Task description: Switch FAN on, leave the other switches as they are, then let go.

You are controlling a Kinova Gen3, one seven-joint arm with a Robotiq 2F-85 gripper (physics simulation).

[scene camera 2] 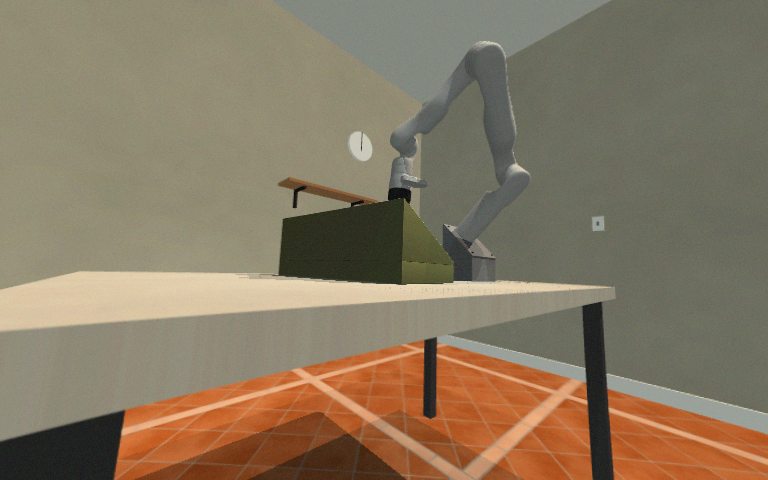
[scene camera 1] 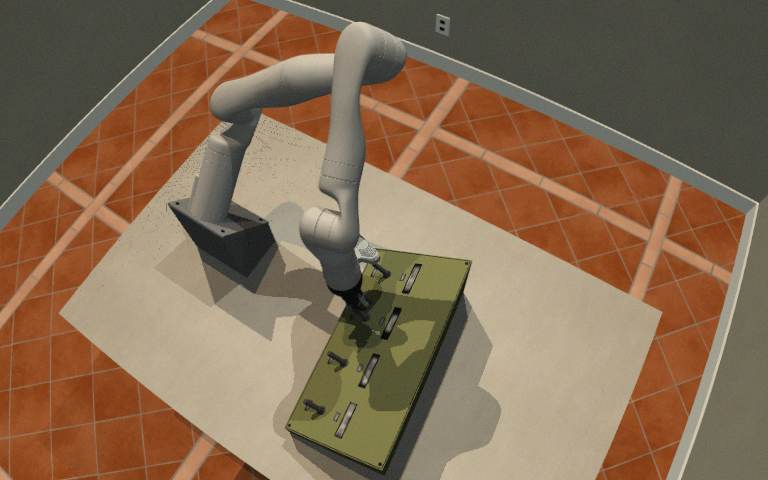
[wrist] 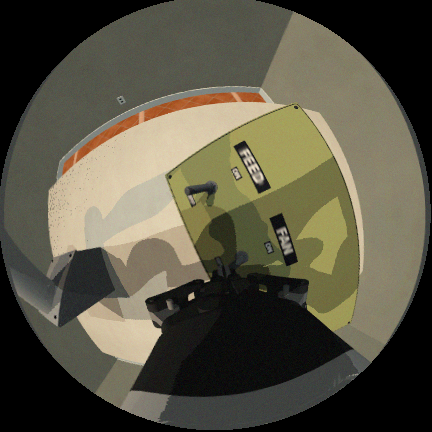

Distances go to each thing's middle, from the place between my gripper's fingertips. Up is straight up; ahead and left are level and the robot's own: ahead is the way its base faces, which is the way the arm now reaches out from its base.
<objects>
I see my gripper 100 mm short of the sloped switch panel [scene camera 1: 366, 402], 60 mm to the left of it and 50 mm above it.
</objects>
